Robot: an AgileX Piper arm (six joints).
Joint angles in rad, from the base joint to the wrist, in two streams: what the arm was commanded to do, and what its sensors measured. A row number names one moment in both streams.
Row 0, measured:
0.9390 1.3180 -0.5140 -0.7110 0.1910 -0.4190
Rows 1 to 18, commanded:
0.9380 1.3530 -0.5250 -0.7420 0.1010 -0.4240
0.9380 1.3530 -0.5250 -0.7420 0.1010 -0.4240
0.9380 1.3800 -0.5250 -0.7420 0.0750 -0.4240
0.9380 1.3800 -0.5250 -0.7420 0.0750 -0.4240
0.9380 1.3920 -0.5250 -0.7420 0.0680 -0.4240
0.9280 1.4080 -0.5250 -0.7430 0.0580 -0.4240
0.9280 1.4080 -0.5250 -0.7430 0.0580 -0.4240
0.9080 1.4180 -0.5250 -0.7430 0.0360 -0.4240
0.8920 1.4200 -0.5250 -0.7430 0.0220 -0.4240
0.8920 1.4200 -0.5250 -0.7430 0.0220 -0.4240
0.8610 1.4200 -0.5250 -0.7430 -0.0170 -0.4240
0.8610 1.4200 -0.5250 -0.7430 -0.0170 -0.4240
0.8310 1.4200 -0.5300 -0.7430 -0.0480 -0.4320
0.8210 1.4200 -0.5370 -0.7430 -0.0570 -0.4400
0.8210 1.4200 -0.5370 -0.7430 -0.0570 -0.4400
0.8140 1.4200 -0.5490 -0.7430 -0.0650 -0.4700
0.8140 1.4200 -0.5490 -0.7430 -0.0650 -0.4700
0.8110 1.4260 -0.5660 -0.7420 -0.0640 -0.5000
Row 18, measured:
0.8190 1.4370 -0.5290 -0.7190 0.0150 -0.4400
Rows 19 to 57, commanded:
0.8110 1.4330 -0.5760 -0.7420 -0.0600 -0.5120
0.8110 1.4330 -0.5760 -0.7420 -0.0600 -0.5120
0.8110 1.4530 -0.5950 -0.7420 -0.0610 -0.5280
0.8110 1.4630 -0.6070 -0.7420 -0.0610 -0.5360
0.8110 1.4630 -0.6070 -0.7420 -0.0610 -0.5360
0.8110 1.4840 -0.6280 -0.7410 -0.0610 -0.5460
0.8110 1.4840 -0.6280 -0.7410 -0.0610 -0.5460
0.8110 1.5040 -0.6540 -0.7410 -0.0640 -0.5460
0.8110 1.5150 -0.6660 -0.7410 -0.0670 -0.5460
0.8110 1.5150 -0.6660 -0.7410 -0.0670 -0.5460
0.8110 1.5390 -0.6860 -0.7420 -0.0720 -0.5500
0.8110 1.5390 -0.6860 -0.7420 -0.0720 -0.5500
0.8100 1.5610 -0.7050 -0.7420 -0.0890 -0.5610
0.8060 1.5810 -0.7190 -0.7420 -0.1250 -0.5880
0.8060 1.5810 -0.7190 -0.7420 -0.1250 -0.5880
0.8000 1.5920 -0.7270 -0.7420 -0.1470 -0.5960
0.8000 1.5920 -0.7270 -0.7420 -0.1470 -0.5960
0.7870 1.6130 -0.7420 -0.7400 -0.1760 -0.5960
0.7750 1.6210 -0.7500 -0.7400 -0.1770 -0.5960
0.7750 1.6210 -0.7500 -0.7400 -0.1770 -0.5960
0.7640 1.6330 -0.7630 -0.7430 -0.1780 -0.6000
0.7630 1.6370 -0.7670 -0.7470 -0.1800 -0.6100
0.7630 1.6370 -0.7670 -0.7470 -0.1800 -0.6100
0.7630 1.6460 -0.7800 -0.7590 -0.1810 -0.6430
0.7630 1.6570 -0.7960 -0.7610 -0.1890 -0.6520
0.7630 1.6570 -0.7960 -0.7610 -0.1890 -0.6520
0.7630 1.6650 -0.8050 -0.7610 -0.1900 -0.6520
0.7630 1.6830 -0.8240 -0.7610 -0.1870 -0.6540
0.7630 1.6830 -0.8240 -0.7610 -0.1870 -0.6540
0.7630 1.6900 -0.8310 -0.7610 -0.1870 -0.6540
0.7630 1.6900 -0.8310 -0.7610 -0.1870 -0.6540
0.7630 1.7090 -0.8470 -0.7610 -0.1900 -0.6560
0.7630 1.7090 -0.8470 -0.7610 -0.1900 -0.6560
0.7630 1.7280 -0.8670 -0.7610 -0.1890 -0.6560
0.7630 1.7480 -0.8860 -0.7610 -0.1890 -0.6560
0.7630 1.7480 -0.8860 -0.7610 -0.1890 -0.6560
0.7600 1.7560 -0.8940 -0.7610 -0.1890 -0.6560
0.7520 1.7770 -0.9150 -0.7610 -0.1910 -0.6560
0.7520 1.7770 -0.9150 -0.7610 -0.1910 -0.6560
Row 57, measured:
0.7600 1.7660 -0.8730 -0.7510 -0.1270 -0.6440
